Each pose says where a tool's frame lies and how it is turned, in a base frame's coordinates. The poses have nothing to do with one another.
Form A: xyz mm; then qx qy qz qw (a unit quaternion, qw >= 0).
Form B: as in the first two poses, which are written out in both.
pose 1, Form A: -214 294 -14 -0.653 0.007 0.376 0.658
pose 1, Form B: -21.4 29.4 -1.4 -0.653 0.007 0.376 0.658
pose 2, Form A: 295 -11 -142 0.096 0.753 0.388 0.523
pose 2, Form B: 29.5 -1.1 -14.2 0.096 0.753 0.388 0.523
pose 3, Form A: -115 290 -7 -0.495 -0.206 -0.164 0.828
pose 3, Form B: -11.5 29.0 -0.7 -0.495 -0.206 -0.164 0.828
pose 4, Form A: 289 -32 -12 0.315 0.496 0.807 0.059
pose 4, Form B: 28.9 -3.2 -1.2 0.315 0.496 0.807 0.059
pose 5, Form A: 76 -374 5 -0.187 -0.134 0.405 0.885
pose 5, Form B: 7.6 -37.4 0.5 -0.187 -0.134 0.405 0.885
